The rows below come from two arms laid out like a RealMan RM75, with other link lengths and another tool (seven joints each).
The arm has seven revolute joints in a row. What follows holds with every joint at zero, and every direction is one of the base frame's. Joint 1 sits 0.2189 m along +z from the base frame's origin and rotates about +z. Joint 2 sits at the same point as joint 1 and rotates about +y. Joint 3 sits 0.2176 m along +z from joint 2 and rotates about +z. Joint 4 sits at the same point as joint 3 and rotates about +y. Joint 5 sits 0.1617 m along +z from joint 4 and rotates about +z. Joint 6 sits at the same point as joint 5 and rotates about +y. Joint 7 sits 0.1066 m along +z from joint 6 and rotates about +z. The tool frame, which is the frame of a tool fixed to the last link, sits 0.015 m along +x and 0.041 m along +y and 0.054 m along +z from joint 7; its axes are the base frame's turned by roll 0.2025, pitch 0 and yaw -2.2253 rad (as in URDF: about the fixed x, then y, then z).
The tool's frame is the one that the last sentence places.
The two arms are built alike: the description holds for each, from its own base.
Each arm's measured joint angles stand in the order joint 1, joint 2, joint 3, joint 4, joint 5, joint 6, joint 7.
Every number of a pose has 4 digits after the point.
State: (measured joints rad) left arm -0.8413 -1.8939 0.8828 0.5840 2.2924 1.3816 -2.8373; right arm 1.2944 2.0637 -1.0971 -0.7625 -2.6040 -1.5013 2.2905
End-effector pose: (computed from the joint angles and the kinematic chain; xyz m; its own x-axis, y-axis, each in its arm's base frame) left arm -0.1500 0.3629 0.0069 -0.8047 -0.5833 -0.1101 -0.5894 0.8073 0.0305; right arm 0.0468 0.3137 -0.0501 -0.3439 0.9387 0.0236 0.9280 0.3359 0.1613
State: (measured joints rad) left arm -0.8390 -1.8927 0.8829 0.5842 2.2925 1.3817 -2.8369; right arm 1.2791 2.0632 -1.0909 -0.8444 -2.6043 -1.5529 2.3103
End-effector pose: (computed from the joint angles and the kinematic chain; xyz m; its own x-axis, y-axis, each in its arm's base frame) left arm -0.1510 0.3627 0.0074 -0.8038 -0.5846 -0.1097 -0.5907 0.8062 0.0318; right arm 0.0412 0.3123 -0.0420 -0.3521 0.9352 0.0368 0.9265 0.3427 0.1551
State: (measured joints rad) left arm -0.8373 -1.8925 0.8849 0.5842 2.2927 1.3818 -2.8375; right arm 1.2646 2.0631 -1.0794 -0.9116 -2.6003 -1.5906 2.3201
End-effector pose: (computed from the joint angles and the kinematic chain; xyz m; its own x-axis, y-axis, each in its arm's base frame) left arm -0.1517 0.3623 0.0072 -0.8030 -0.5861 -0.1077 -0.5920 0.8053 0.0317; right arm 0.0366 0.3113 -0.0351 -0.3608 0.9311 0.0529 0.9256 0.3506 0.1428
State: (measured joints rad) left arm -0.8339 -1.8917 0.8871 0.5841 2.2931 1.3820 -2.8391; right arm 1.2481 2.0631 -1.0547 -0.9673 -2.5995 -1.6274 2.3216
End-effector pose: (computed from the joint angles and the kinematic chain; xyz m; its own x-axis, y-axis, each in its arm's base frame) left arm -0.1533 0.3617 0.0072 -0.8007 -0.5897 -0.1055 -0.5954 0.8028 0.0320; right arm 0.0347 0.3102 -0.0281 -0.3607 0.9302 0.0679 0.9279 0.3505 0.1270
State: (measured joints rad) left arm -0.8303 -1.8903 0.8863 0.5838 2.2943 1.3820 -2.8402; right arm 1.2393 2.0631 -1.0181 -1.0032 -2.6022 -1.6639 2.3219
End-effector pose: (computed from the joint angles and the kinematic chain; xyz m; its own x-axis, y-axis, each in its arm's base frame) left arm -0.1550 0.3614 0.0077 -0.7977 -0.5938 -0.1052 -0.5996 0.7996 0.0336; right arm 0.0333 0.3089 -0.0216 -0.3487 0.9340 0.0777 0.9343 0.3399 0.1079
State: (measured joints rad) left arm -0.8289 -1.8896 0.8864 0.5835 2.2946 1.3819 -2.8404; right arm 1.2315 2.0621 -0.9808 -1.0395 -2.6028 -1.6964 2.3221
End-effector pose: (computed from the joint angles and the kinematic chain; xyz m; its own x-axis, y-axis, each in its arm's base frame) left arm -0.1557 0.3613 0.0079 -0.7967 -0.5952 -0.1048 -0.6010 0.7985 0.0342; right arm 0.0314 0.3082 -0.0148 -0.3386 0.9363 0.0929 0.9395 0.3311 0.0873
